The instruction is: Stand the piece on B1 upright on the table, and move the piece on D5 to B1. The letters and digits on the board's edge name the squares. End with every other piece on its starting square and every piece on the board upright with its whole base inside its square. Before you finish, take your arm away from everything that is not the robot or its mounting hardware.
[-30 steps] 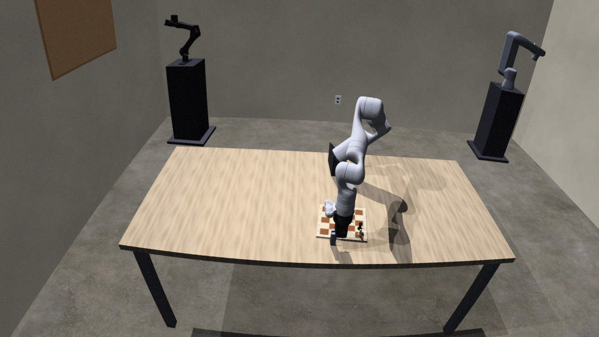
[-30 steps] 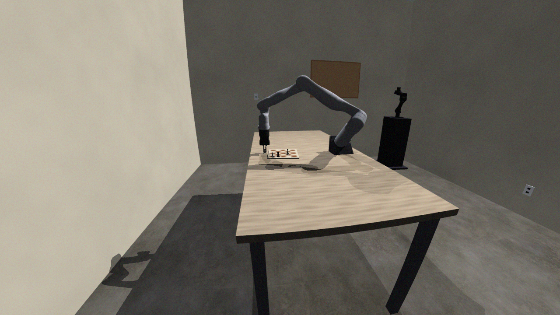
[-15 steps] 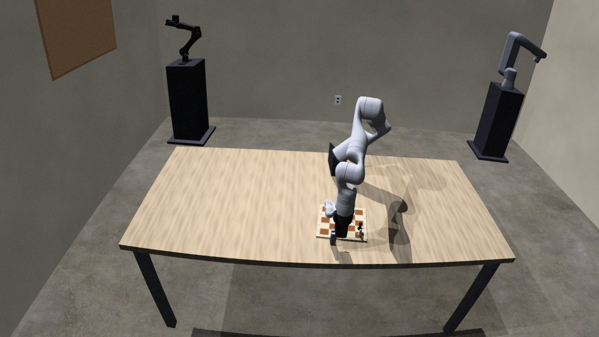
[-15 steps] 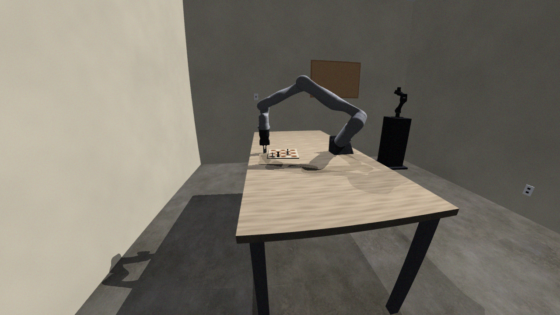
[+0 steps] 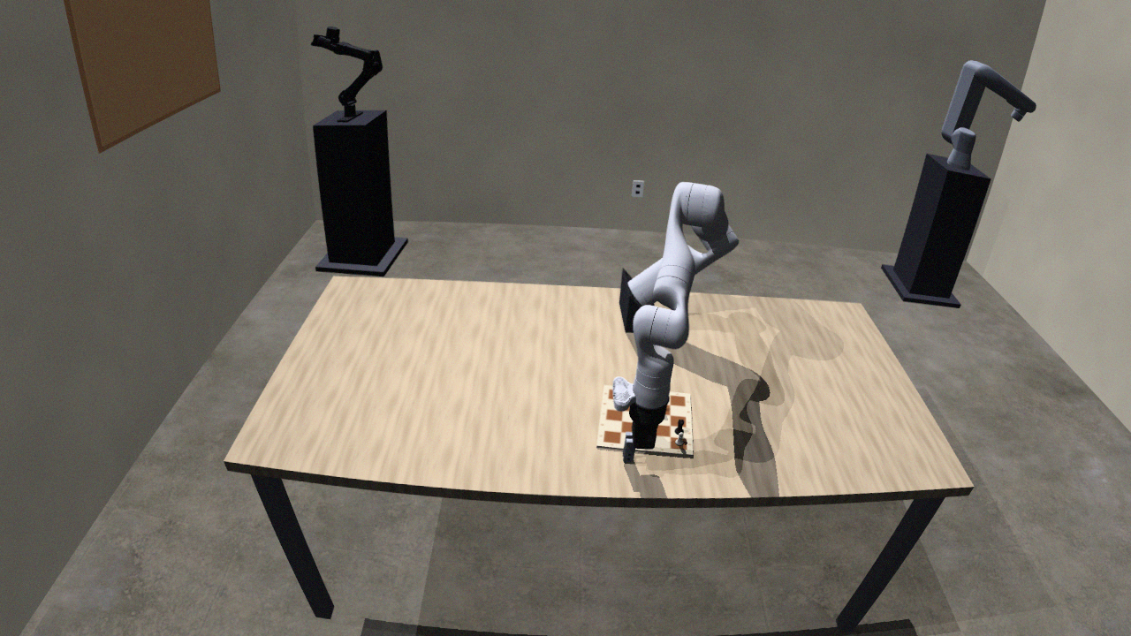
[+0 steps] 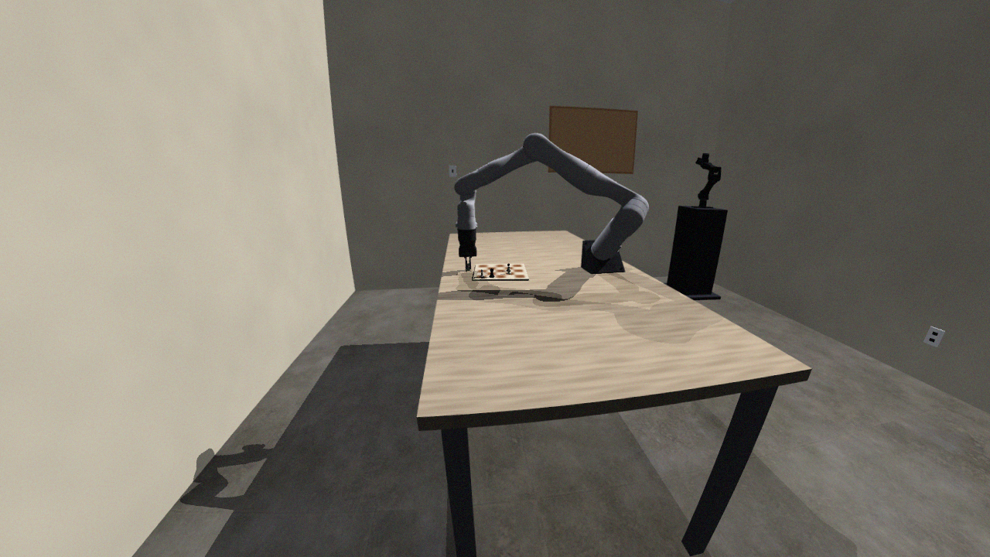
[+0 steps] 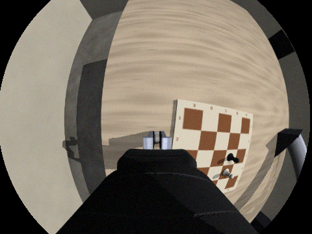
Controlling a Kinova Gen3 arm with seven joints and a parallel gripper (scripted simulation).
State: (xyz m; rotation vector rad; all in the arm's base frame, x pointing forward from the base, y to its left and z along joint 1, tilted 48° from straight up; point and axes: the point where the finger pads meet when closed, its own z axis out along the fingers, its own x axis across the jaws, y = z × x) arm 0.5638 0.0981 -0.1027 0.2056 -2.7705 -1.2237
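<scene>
Right now my hand is 140 mm past the chessboard, 40 mm to the right of it and 20 mm above it.
</scene>
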